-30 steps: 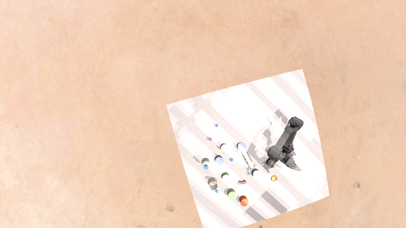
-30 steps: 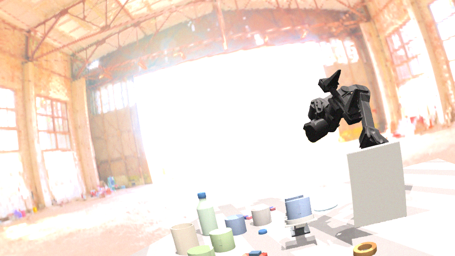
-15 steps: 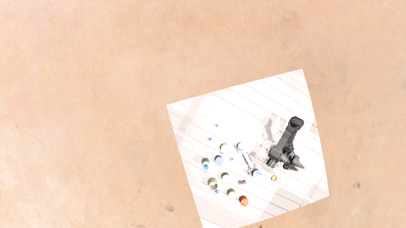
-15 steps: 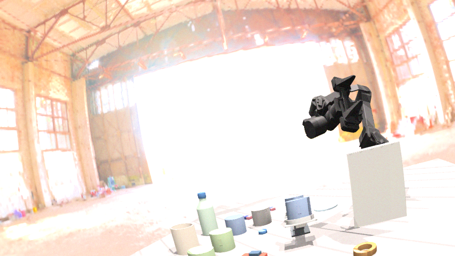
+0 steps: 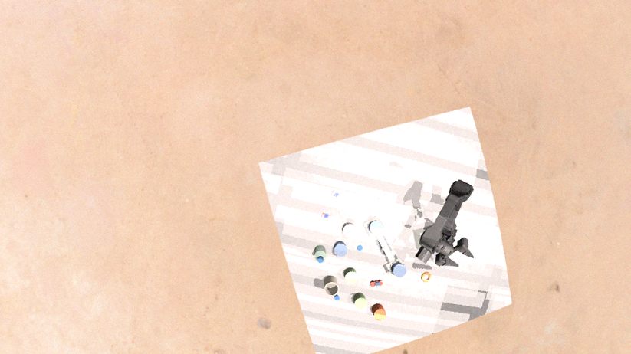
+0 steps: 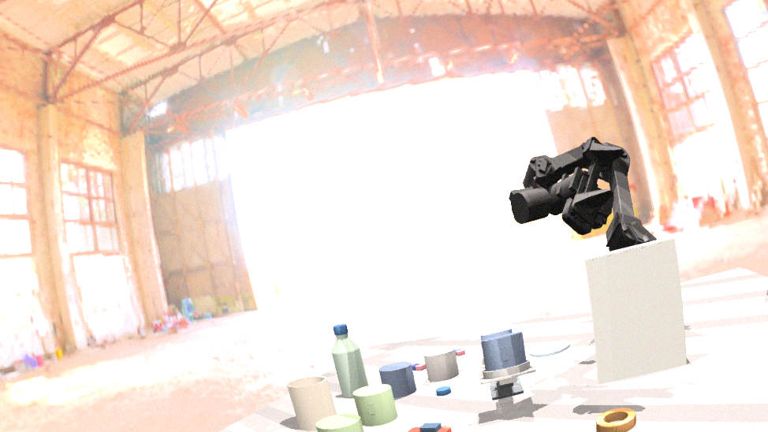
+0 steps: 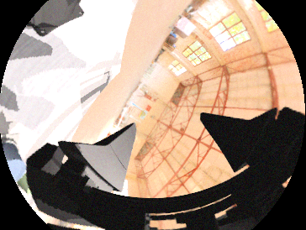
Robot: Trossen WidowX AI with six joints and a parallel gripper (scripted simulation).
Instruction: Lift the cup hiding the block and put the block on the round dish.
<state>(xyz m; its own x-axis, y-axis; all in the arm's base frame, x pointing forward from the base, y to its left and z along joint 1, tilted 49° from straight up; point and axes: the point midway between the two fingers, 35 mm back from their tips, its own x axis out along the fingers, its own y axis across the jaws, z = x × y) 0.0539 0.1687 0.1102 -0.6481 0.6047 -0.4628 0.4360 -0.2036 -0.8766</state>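
Right now my gripper tip is 320 mm above the pale block, 300 mm short of it and 200 mm to the left of it. From my gripper tip the other things lie so: bottle 630 mm ahead, 250 mm below, 150 mm to the right; then orange ring 350 mm below, 200 mm to the left, 70 mm ahead; then round light blue dish 350 mm below, 300 mm to the right, 200 mm ahead.
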